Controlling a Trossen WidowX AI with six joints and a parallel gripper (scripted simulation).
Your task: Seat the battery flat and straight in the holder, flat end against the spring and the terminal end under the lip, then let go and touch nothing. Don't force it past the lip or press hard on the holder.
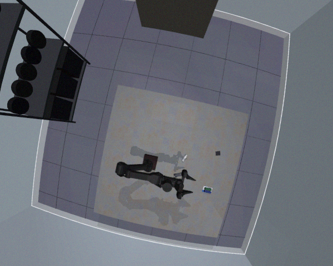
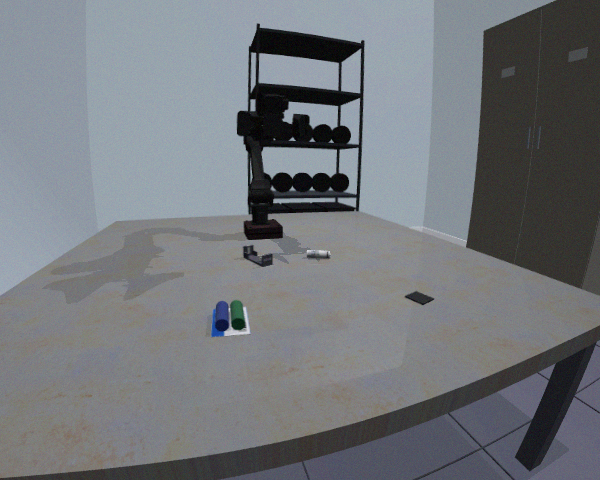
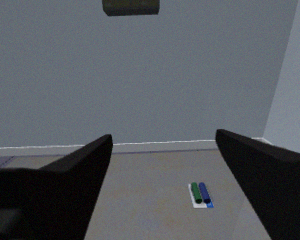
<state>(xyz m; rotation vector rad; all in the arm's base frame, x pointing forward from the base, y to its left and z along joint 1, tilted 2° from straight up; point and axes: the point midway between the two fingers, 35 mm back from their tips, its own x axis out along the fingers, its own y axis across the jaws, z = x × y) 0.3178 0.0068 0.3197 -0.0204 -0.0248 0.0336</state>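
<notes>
The white battery lies 34 cm below my gripper tip, 12 cm to the left of it and 5 cm behind it. The rest, counted from my gripper tip: dark flat square 35 cm below, 25 cm ahead, 23 cm to the left.
</notes>
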